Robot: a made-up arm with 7 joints. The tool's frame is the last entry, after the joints.
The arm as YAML. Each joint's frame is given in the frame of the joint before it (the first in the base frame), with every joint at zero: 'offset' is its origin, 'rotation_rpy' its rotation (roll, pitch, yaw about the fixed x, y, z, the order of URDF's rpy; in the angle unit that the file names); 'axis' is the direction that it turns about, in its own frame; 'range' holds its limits. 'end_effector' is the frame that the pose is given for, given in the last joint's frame.
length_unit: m
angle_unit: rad
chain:
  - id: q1
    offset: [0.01, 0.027, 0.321]
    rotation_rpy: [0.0, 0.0, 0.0]
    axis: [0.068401, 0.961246, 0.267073]
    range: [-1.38, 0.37]
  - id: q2
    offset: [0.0, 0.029, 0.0]
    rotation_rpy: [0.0, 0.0, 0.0]
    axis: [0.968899, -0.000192, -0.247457]
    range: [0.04, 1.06]
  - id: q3
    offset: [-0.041, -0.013, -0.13]
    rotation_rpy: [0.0, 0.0, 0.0]
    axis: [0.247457, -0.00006, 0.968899]
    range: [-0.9, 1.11]
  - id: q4
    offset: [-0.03, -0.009, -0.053]
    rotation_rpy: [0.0, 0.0, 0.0]
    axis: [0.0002, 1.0, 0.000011]
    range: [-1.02, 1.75]
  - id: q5
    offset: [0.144, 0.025, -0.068]
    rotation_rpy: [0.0, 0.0, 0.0]
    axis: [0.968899, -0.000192, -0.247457]
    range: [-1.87, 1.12]
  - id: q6
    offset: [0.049, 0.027, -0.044]
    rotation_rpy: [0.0, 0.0, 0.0]
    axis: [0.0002, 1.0, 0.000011]
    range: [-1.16, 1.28]
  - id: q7
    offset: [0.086, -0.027, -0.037]
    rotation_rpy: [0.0, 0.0, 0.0]
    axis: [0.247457, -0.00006, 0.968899]
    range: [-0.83, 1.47]
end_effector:
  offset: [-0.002, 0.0, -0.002]
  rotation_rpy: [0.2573, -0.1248, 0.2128]
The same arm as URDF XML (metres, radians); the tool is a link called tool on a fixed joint. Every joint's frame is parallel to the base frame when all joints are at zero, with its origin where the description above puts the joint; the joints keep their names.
<robot name="arm">
<joint name="tool_fixed" type="fixed"><parent link="link7"/><child link="tool"/><origin xyz="-0.002 0 -0.002" rpy="0.2573 -0.1248 0.2128"/></joint>
<joint name="q7" type="revolute"><parent link="link6"/><child link="link7"/><origin xyz="0.086 -0.027 -0.037" rpy="0 0 0"/><axis xyz="0.247497 -0.0001 0.968889"/><limit lower="-0.83" upper="1.47"/></joint>
<joint name="q6" type="revolute"><parent link="link5"/><child link="link6"/><origin xyz="0.049 0.027 -0.044" rpy="0 0 0"/><axis xyz="0.0002 1 0"/><limit lower="-1.16" upper="1.28"/></joint>
<joint name="q5" type="revolute"><parent link="link4"/><child link="link5"/><origin xyz="0.144 0.025 -0.068" rpy="0 0 0"/><axis xyz="0.968889 -0.0002 -0.247497"/><limit lower="-1.87" upper="1.12"/></joint>
<joint name="q4" type="revolute"><parent link="link3"/><child link="link4"/><origin xyz="-0.03 -0.009 -0.053" rpy="0 0 0"/><axis xyz="0.0002 1 0"/><limit lower="-1.02" upper="1.75"/></joint>
<joint name="q3" type="revolute"><parent link="link2"/><child link="link3"/><origin xyz="-0.041 -0.013 -0.13" rpy="0 0 0"/><axis xyz="0.247497 -0.0001 0.968889"/><limit lower="-0.9" upper="1.11"/></joint>
<joint name="q2" type="revolute"><parent link="link1"/><child link="link2"/><origin xyz="0 0.029 0" rpy="0 0 0"/><axis xyz="0.968889 -0.0002 -0.247497"/><limit lower="0.04" upper="1.06"/></joint>
<joint name="q1" type="revolute"><parent link="base"/><child link="link1"/><origin xyz="0.01 0.027 0.321" rpy="0 0 0"/><axis xyz="0.068403 0.961235 0.26711"/><limit lower="-1.38" upper="0.37"/></joint>
<link name="base"/>
<link name="link1"/>
<link name="link2"/>
<link name="link3"/>
<link name="link4"/>
<link name="link5"/>
<link name="link6"/>
<link name="link7"/>
<link name="tool"/>
</robot>

